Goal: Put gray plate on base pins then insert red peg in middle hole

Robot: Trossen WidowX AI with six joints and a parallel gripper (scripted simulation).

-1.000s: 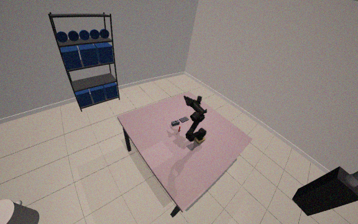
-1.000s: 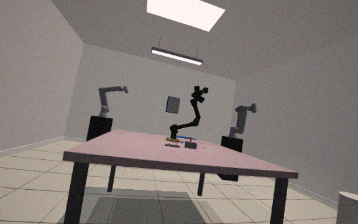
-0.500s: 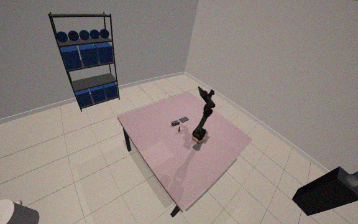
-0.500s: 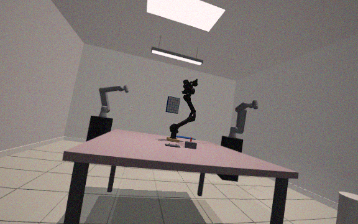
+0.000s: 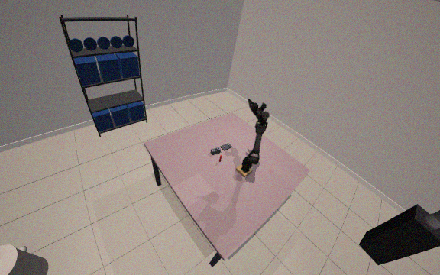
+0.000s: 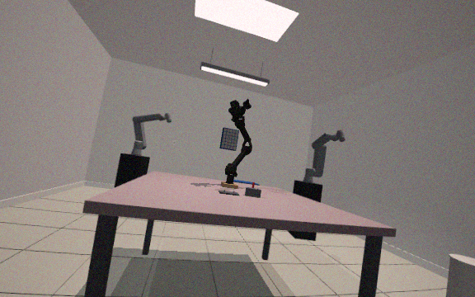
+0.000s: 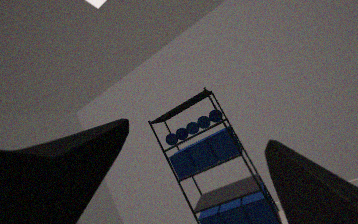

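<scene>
Right now my gripper tip is 11 cm short of the gray plate, 15 cm to the right of it and 61 cm above it. From my gripper tip the other things lie so: red peg: 1 cm behind, 16 cm to the left, 61 cm below.
</scene>
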